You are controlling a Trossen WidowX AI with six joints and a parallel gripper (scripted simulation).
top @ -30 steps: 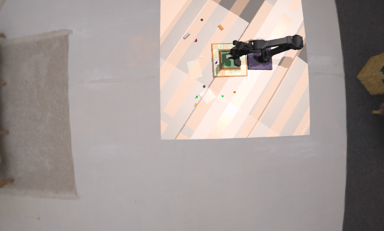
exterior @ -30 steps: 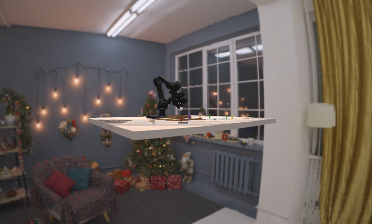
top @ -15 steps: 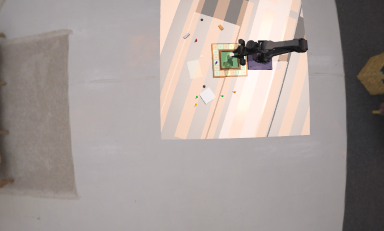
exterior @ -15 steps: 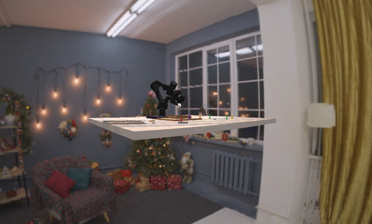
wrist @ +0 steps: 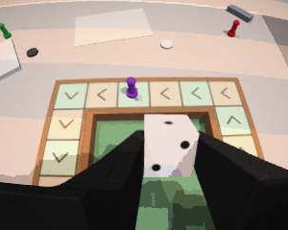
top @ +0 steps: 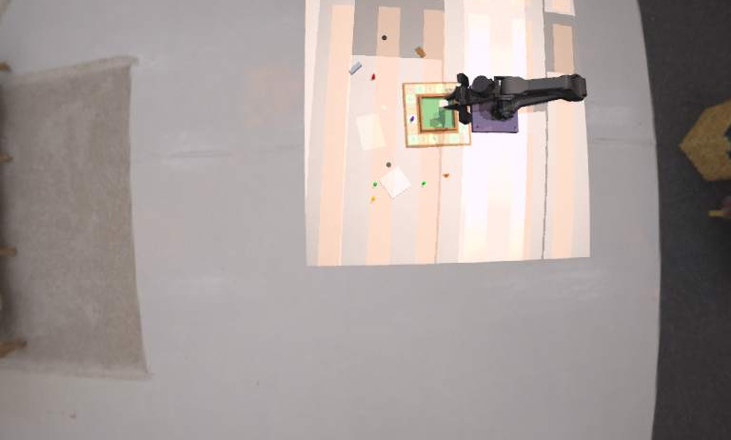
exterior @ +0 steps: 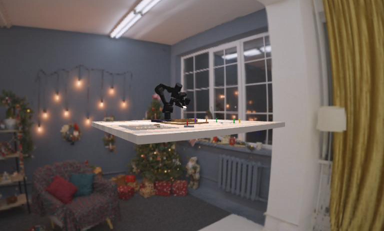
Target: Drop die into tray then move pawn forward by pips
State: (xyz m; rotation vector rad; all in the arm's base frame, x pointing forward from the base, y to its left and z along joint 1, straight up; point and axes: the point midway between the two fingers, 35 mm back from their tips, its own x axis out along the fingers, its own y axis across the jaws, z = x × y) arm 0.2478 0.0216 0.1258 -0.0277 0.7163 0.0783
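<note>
My gripper tip is now right at the white die. From my gripper tip the other things lie so: purple pawn: 110 mm ahead, 100 mm below, 40 mm to the left; then orange pawn: 270 mm to the left, 110 mm below, 60 mm behind; then green dice tray: 120 mm below.
</note>
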